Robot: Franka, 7 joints.
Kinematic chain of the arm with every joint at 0, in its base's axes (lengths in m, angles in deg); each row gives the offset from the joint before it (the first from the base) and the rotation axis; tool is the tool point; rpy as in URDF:
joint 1: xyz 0 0 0.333 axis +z
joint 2: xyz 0 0 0 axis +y
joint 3: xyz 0 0 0.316 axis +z
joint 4: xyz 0.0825 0 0 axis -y
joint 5: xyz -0.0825 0 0.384 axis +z
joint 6: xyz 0 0 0 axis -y
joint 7: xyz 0.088 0 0 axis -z
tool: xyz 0 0 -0.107 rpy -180 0 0
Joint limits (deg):
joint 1: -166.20..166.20
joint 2: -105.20..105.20
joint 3: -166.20..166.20
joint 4: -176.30..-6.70
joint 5: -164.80..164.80
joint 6: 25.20..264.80
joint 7: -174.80..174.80
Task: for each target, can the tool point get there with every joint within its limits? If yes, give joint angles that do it. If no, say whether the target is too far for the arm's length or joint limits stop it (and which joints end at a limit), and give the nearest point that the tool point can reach.
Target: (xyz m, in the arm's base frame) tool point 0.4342 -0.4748 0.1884
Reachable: yes | joints 102.05 -76.66 -111.56 -64.97 -71.04 44.65 -126.28
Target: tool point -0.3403 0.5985 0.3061
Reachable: yes | joints -102.73 -86.97 -84.52 -61.78 133.04 215.61 -113.16
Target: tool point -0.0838 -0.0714 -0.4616
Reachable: no: joint limits stop it (at a limit: joint 2) | nearest point -0.1088 -0.0927 -0.3419 | short by 0.124 m
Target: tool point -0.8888 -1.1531 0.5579
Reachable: no: too far | nearest point -0.5176 -0.6715 0.4640 | short by 0.615 m
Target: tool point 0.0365 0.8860 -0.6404
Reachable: no: too far | nearest point 0.0247 0.6000 -0.2557 | short by 0.480 m
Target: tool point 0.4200 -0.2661 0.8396
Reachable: yes | joints 35.42 50.30 -128.03 -95.16 -33.08 210.86 87.19
